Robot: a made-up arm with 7 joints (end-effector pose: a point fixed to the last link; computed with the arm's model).
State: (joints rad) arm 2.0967 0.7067 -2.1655 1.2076 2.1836 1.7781 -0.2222
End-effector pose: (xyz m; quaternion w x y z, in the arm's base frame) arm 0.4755 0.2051 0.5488 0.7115 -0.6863 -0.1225 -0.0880
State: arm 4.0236 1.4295 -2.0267 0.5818 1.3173 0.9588 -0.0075
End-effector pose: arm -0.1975 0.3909 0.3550 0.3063 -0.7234 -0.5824 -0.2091
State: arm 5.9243 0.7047 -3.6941 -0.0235 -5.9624 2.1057 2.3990
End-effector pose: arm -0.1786 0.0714 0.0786 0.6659 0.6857 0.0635 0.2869
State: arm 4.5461 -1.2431 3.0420 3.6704 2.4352 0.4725 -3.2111
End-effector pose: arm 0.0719 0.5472 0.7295 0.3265 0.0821 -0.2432 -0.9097
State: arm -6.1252 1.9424 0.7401 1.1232 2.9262 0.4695 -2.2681
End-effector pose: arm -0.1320 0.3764 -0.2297 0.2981 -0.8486 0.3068 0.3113
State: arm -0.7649 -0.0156 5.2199 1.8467 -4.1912 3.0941 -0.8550
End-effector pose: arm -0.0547 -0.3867 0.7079 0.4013 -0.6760 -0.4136 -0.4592
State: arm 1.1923 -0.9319 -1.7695 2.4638 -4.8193 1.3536 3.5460
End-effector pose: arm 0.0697 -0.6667 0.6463 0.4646 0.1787 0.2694 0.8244
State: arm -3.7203 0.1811 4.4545 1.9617 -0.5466 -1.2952 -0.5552
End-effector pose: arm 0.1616 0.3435 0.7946 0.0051 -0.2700 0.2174 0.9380
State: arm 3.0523 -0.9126 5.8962 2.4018 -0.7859 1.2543 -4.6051
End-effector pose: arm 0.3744 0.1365 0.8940 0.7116 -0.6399 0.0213 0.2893
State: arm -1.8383 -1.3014 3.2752 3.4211 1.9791 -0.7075 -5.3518
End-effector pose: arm 0.2677 0.5884 0.5344 0.6846 -0.1846 0.6449 0.2852
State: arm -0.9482 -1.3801 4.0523 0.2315 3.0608 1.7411 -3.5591
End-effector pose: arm -0.1329 -0.2885 -0.0303 0.5008 -0.2607 -0.8002 0.2023
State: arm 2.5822 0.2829 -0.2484 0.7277 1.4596 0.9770 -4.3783
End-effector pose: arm -0.3220 0.3127 -0.0119 0.3660 0.8277 -0.3378 -0.2584
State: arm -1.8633 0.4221 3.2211 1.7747 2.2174 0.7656 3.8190
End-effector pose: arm 0.0430 0.3240 0.8779 0.5970 0.0444 -0.3564 -0.7173
